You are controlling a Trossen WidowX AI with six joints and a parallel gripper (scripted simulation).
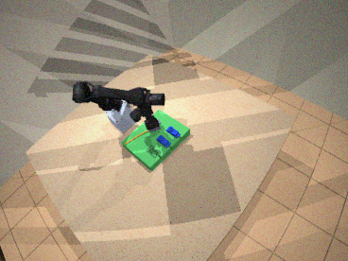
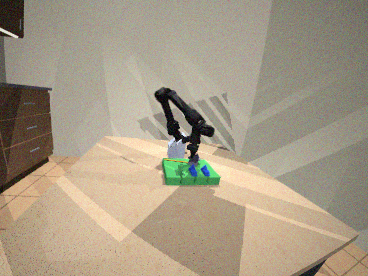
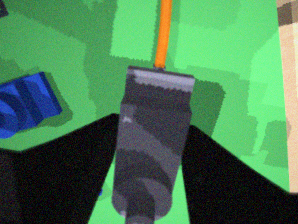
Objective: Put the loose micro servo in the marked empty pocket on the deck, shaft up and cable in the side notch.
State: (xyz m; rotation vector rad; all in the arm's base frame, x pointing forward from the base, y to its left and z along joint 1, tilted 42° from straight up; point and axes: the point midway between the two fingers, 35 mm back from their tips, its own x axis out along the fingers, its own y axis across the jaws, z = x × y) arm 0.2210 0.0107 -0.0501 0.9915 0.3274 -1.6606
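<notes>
The green deck lies 70 mm below my gripper tip and 20 mm to the right of it.
</notes>
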